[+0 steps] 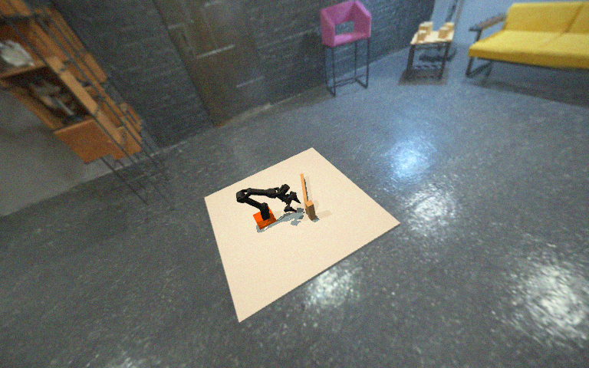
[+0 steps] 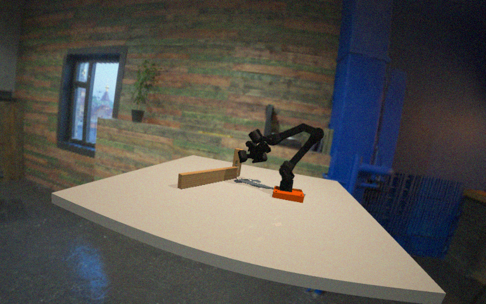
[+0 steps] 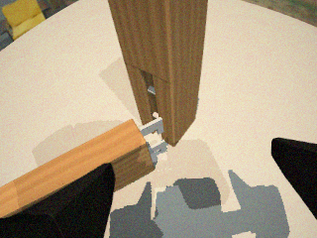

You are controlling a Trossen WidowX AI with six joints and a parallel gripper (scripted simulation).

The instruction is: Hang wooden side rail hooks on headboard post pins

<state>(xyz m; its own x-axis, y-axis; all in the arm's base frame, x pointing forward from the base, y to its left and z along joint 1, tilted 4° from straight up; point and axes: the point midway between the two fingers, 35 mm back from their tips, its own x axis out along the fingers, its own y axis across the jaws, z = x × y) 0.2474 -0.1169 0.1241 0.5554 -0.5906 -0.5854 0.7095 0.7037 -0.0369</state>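
Right now my gripper tip is 7 cm short of the headboard post, 6 cm to the left of it and 2 cm above it.
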